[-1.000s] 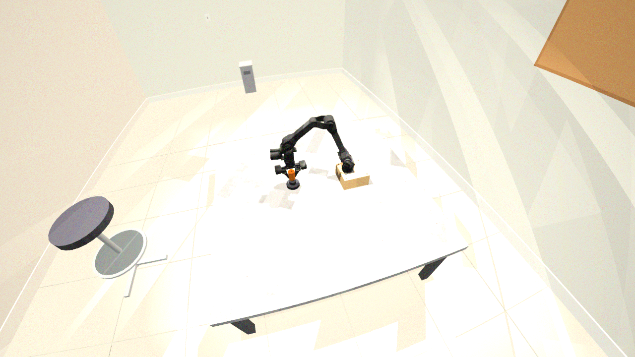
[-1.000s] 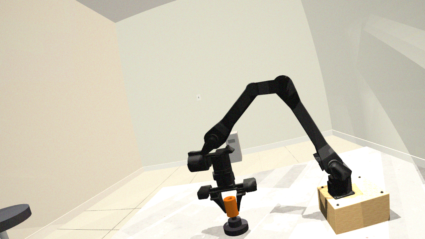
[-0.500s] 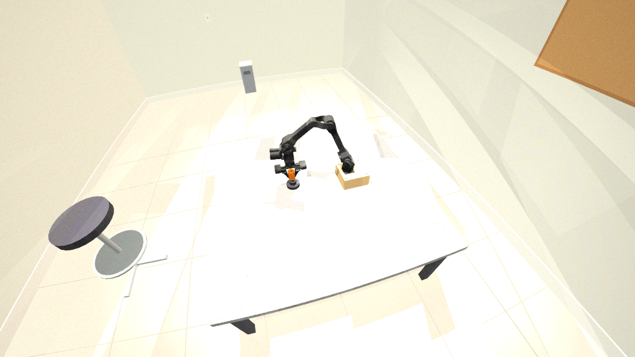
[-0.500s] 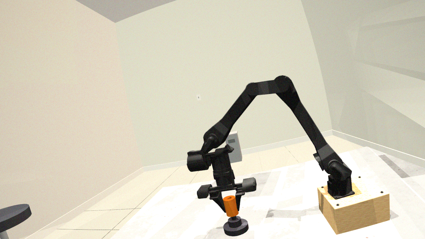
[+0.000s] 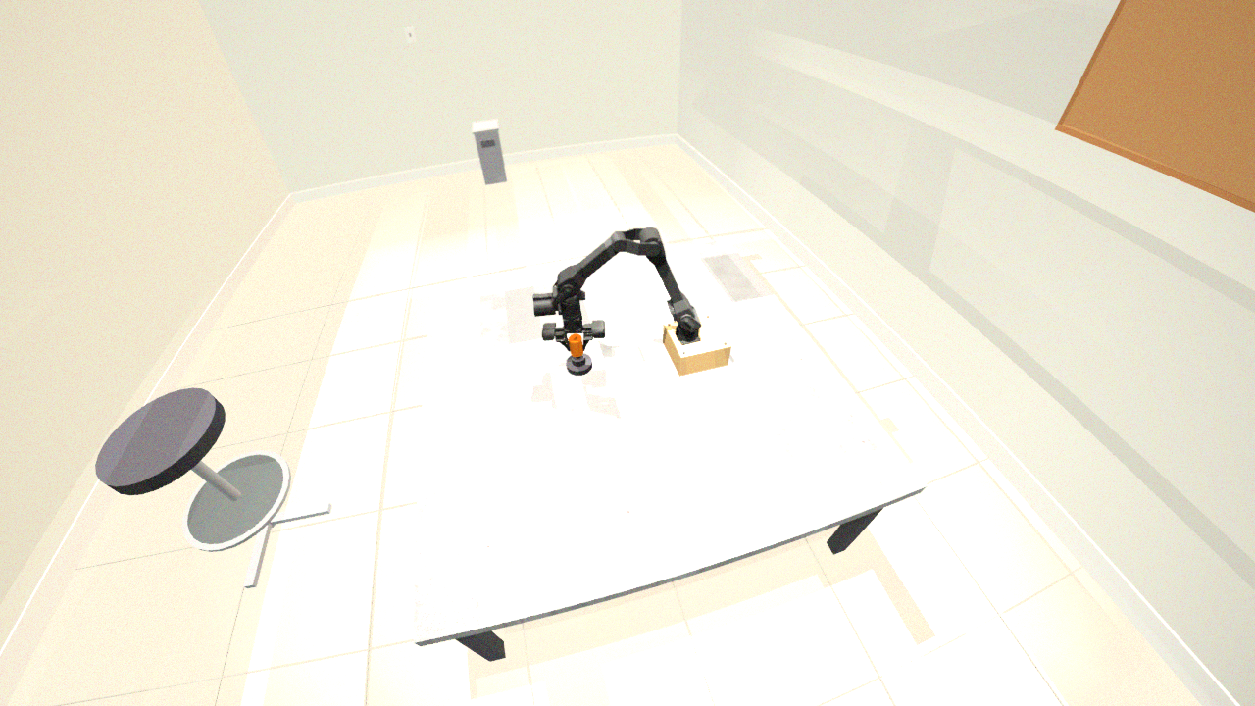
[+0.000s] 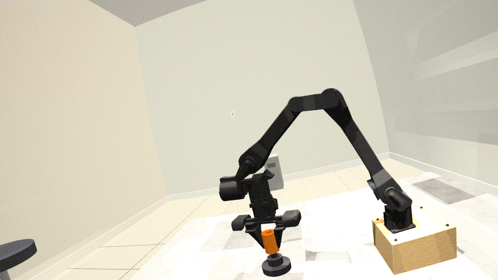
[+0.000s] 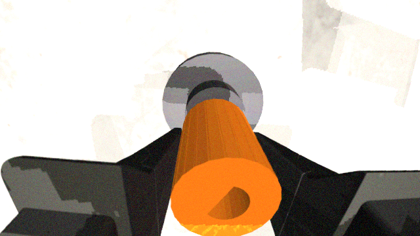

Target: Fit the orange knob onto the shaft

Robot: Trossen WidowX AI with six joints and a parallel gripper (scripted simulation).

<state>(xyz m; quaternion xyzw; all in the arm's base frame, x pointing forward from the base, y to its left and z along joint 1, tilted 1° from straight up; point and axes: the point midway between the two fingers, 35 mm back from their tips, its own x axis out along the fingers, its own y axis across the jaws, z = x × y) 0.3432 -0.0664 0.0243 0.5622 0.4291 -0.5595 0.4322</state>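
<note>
My gripper tip is now 20 mm below the orange knob. Also, from my gripper tip: dark shaft 40 mm below.
</note>
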